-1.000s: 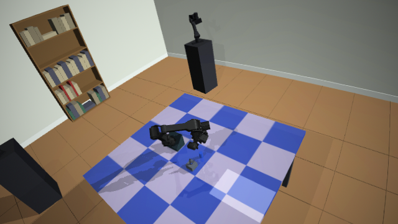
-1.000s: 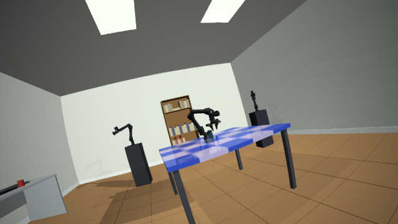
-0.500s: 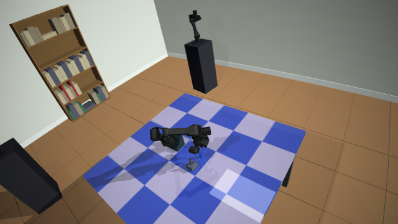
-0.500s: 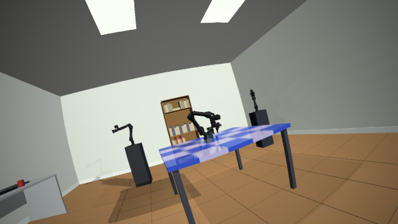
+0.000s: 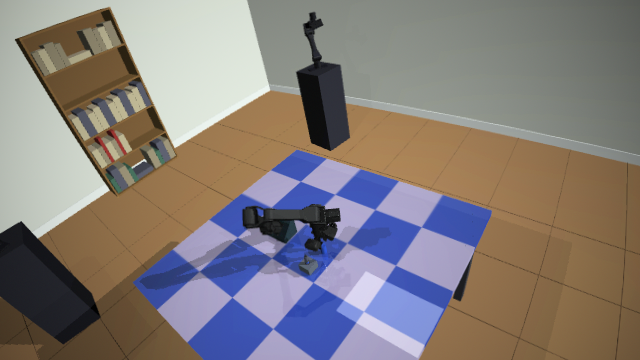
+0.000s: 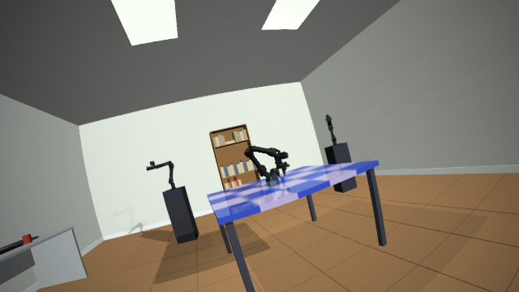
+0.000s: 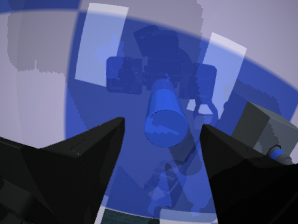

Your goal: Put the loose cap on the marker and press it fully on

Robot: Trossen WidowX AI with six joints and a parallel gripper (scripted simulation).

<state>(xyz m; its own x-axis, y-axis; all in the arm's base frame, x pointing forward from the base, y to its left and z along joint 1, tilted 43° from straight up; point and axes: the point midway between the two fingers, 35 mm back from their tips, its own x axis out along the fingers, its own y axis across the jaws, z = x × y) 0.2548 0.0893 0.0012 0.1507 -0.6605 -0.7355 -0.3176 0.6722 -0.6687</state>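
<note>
Now: gripper tip 2 cm above the blue marker cap.
</note>
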